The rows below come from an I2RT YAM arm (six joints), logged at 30 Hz.
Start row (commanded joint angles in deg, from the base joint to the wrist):
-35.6 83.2 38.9 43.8 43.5 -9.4
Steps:
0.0 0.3 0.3 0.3 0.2 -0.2
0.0 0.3 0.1 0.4 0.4 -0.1
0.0 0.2 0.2 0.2 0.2 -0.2
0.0 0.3 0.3 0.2 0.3 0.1
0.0 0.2 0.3 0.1 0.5 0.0
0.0 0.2 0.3 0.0 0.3 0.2
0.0 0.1 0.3 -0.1 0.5 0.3
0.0 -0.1 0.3 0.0 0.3 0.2
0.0 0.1 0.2 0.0 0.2 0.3
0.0 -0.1 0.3 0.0 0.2 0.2
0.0 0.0 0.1 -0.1 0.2 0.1
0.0 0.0 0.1 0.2 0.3 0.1
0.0 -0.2 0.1 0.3 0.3 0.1
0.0 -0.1 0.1 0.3 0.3 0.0
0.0 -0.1 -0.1 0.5 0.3 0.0
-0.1 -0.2 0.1 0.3 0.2 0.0
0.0 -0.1 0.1 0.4 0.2 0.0
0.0 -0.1 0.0 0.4 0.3 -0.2
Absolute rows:
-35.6 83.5 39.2 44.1 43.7 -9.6
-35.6 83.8 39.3 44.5 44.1 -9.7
-35.6 84.0 39.5 44.7 44.3 -9.9
-35.6 84.3 39.8 44.9 44.6 -9.8
-35.6 84.5 40.1 45.0 45.1 -9.8
-35.6 84.7 40.4 45.0 45.4 -9.6
-35.6 84.8 40.7 44.9 45.9 -9.3
-35.6 84.7 41.0 44.9 46.2 -9.1
-35.6 84.8 41.2 44.9 46.4 -8.8
-35.6 84.7 41.5 44.9 46.6 -8.6
-35.6 84.7 41.6 44.8 46.8 -8.5
-35.6 84.7 41.7 45.0 47.1 -8.4
-35.6 84.5 41.8 45.3 47.4 -8.3
-35.6 84.4 41.9 45.6 47.7 -8.3
-35.6 84.3 41.8 46.1 48.0 -8.3
-35.7 84.1 41.9 46.4 48.2 -8.3
-35.7 84.0 42.0 46.8 48.4 -8.3
-35.7 83.9 42.0 47.2 48.7 -8.5

